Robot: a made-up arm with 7 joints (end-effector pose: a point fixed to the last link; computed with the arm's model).
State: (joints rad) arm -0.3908 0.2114 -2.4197 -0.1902 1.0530 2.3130 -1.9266
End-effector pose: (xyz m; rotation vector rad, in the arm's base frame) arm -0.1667 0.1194 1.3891 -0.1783 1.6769 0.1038
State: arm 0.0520 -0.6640 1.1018 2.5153 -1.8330 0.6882 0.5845
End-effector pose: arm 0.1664 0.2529 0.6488 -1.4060 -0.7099 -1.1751
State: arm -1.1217 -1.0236 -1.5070 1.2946 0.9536 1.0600 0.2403
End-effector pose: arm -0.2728 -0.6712 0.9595 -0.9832 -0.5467 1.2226
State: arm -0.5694 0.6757 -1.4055 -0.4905 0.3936 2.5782 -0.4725
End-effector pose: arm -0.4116 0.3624 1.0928 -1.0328 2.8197 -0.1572
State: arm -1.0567 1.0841 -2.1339 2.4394 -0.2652 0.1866 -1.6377
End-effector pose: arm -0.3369 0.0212 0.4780 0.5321 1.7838 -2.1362
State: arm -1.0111 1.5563 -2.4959 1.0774 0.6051 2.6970 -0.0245
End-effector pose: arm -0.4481 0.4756 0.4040 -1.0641 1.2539 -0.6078
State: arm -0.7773 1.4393 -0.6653 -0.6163 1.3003 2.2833 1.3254
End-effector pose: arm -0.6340 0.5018 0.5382 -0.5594 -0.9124 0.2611
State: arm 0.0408 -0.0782 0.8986 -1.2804 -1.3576 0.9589 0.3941
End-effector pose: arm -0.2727 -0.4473 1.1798 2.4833 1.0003 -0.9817
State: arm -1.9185 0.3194 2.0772 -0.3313 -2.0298 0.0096 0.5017
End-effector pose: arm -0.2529 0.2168 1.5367 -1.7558 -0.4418 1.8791
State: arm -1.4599 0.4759 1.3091 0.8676 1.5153 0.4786 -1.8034
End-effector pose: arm 0.2894 0.2795 1.3318 -0.2510 -0.5376 -1.2929
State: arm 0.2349 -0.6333 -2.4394 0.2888 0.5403 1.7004 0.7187
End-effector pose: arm 0.4253 0.0868 1.3857 0.9837 -0.7559 -2.2485
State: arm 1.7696 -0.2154 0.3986 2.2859 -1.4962 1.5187 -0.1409
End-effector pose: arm -0.2495 0.3198 0.8314 -0.2583 -1.2940 0.1823
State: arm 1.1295 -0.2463 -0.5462 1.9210 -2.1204 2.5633 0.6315
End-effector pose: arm 0.2389 0.3178 0.9485 -0.9014 -0.5086 -0.4829
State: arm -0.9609 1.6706 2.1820 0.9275 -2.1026 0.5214 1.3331
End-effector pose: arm -0.3421 0.7715 0.3095 0.7238 -1.1220 -1.1312
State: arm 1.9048 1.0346 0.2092 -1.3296 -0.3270 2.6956 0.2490
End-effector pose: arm 0.3231 -0.4425 0.6220 -1.6308 -0.1696 -0.5796
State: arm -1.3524 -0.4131 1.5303 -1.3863 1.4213 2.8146 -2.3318
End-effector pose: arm -0.2590 -0.3862 1.1385 -2.5223 -0.9191 0.3226
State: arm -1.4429 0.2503 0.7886 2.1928 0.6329 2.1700 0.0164
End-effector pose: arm 0.0466 -0.2079 1.0174 -1.2397 -1.1059 2.6508
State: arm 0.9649 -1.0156 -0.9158 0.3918 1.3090 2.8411 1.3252
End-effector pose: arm 0.5334 0.3763 0.9448 1.1543 1.4554 0.5371
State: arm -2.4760 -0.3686 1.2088 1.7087 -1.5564 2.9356 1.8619
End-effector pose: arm -0.0956 -0.2893 1.1056 0.6332 1.3599 -1.5903
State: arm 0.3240 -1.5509 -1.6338 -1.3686 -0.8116 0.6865 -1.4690
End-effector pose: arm 0.3571 0.5773 0.6044 -0.3590 2.6218 0.9618
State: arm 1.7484 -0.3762 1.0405 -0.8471 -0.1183 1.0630 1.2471
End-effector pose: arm 0.4067 0.2324 1.3591 -0.4345 2.0590 1.7231
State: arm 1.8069 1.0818 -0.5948 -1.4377 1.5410 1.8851 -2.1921
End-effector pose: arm 0.1104 -0.7035 0.5933 -2.1842 -0.8777 -0.0668
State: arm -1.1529 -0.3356 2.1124 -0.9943 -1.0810 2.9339 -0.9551
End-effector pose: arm -0.1713 -0.4123 1.0832 -1.6525 0.6772 0.5083
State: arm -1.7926 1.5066 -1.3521 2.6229 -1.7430 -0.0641 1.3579
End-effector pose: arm -0.3635 0.2042 0.6389 -1.2635 -0.6179 -0.2305
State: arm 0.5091 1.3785 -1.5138 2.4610 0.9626 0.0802 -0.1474
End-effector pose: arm 0.0911 -0.2708 0.6618 -0.1120 1.9807 0.3767
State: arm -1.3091 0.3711 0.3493 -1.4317 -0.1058 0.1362 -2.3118
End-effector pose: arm -0.4706 0.5048 1.0347 -0.1531 1.4680 0.8996
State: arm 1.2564 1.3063 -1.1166 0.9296 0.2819 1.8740 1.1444
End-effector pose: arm 0.0642 -0.8190 0.8368 1.9021 1.3284 0.7974
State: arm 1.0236 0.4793 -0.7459 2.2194 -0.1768 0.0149 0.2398
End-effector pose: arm 0.3563 -0.0985 0.8423 -2.1303 1.5433 -1.6527
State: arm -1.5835 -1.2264 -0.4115 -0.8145 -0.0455 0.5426 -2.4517
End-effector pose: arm -0.0108 -0.6810 1.2206 2.1338 0.6967 0.9457
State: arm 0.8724 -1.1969 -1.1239 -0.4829 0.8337 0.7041 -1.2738
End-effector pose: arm 0.4686 0.6969 1.0724 -0.3096 -1.1223 -1.1899
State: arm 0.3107 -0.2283 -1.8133 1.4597 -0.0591 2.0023 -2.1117
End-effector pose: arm 0.1324 -0.3472 1.2760 1.3819 1.1292 1.3397
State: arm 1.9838 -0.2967 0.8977 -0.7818 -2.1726 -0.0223 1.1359
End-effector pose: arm 0.3703 0.1538 1.4076 -0.3547 2.5327 -1.1601
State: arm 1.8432 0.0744 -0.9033 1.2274 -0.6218 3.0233 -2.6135
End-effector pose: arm 0.1923 0.1168 1.2693 -1.5813 1.4379 1.5777
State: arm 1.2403 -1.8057 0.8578 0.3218 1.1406 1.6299 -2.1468
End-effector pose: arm 0.2912 0.7429 0.2138 -0.8269 0.4193 -0.9258
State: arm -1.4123 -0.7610 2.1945 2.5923 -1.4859 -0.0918 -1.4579
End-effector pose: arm 0.2060 0.0014 0.7610 -1.9906 -1.8111 -0.2861
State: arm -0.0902 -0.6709 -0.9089 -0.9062 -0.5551 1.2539 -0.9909
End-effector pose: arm 0.2345 0.2345 1.3096 -0.6264 2.0338 1.6609
